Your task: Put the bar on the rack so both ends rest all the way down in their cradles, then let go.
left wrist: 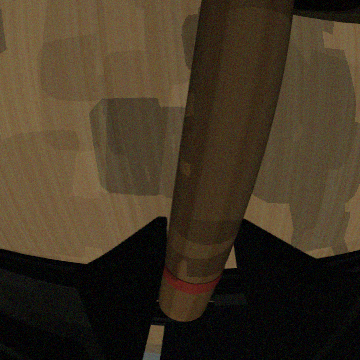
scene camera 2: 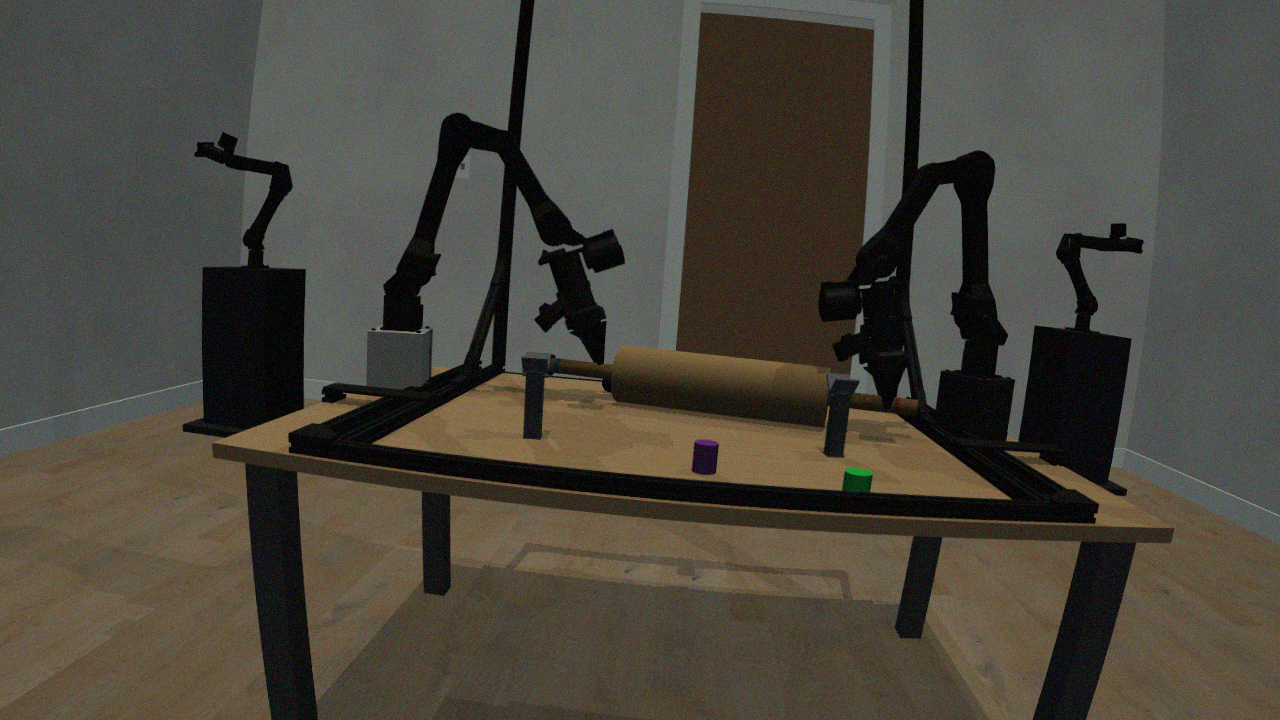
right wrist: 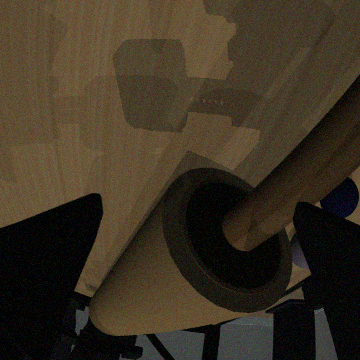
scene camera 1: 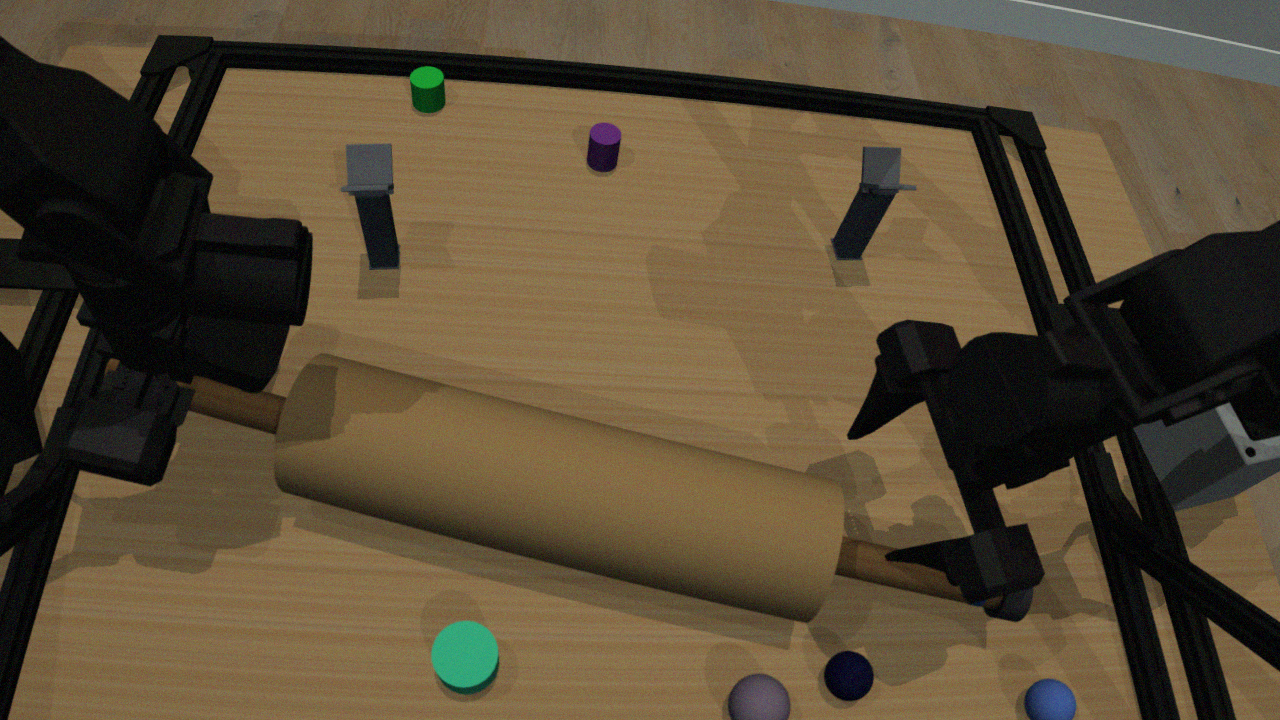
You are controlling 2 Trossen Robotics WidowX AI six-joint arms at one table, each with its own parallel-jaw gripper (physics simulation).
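Frame: origin at the left arm's base, x ahead, y left, z up, level; centimetres.
Seen in the pictures: left gripper, fingertip midpoint: (left wrist: 200, 226) (scene camera 2: 885, 407) (scene camera 1: 182, 391); right gripper, fingertip midpoint: (scene camera 2: 598, 363) (right wrist: 201, 208) (scene camera 1: 869, 496); left arm's base, link origin: (scene camera 2: 978, 375); right arm's base, link origin: (scene camera 2: 401, 329) (scene camera 1: 1258, 401).
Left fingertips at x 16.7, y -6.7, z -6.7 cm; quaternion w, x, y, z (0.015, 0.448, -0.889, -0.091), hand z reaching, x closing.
Pixels of each thing's middle, then the offset from my left fingertips to it. "spot": a spot on its surface instead.
- rod's end, surface spot: (left wrist: 230, 125) spot: dx +3.8, dy -3.4, dz +1.9 cm
- rod end, surface spot: (right wrist: 305, 175) (scene camera 1: 906, 552) spot: dx +40.8, dy -36.6, dz +1.5 cm
- green cylinder, body centre: (scene camera 1: 427, 89) (scene camera 2: 856, 485) dx +30.8, dy +25.8, dz -3.1 cm
- purple cylinder, body centre: (scene camera 1: 603, 147) (scene camera 2: 705, 457) dx +43.1, dy +10.7, dz -2.9 cm
- teal disc, body centre: (scene camera 1: 466, 658) dx +10.6, dy -26.8, dz -3.2 cm
- mauve ball, body centre: (scene camera 1: 759, 705) (right wrist: 308, 247) dx +26.5, dy -39.7, dz -2.6 cm
- dark blue ball, body centre: (scene camera 1: 848, 675) (right wrist: 338, 196) (scene camera 2: 610, 383) dx +33.5, dy -41.5, dz -3.0 cm
The bar is a brown rod through a thick tan roll (scene camera 1: 563, 483) (scene camera 2: 716, 385) (right wrist: 145, 280); it lies slanted, off the rack. The rack's two grey posts have cradles on top, one cradle (scene camera 1: 369, 166) (scene camera 2: 841, 385) and the other cradle (scene camera 1: 881, 167) (scene camera 2: 537, 360). My left gripper (scene camera 1: 147, 394) (scene camera 2: 887, 398) (left wrist: 200, 226) is shut on the rod's end (left wrist: 230, 125) near its red band. My right gripper (scene camera 1: 870, 497) (scene camera 2: 599, 358) (right wrist: 201, 208) is open and empty; one finger overlaps the other rod end (scene camera 1: 872, 558) (right wrist: 305, 175) in view. Contact there is unclear.
A green cylinder (scene camera 1: 427, 89) (scene camera 2: 857, 480) and a purple cylinder (scene camera 1: 604, 147) (scene camera 2: 705, 456) stand near the posts. A teal disc (scene camera 1: 464, 655), a mauve ball (scene camera 1: 759, 701), a dark blue ball (scene camera 1: 848, 675) and a blue ball (scene camera 1: 1049, 701) lie on the bar's other side. A black frame (scene camera 1: 590, 73) borders the table.
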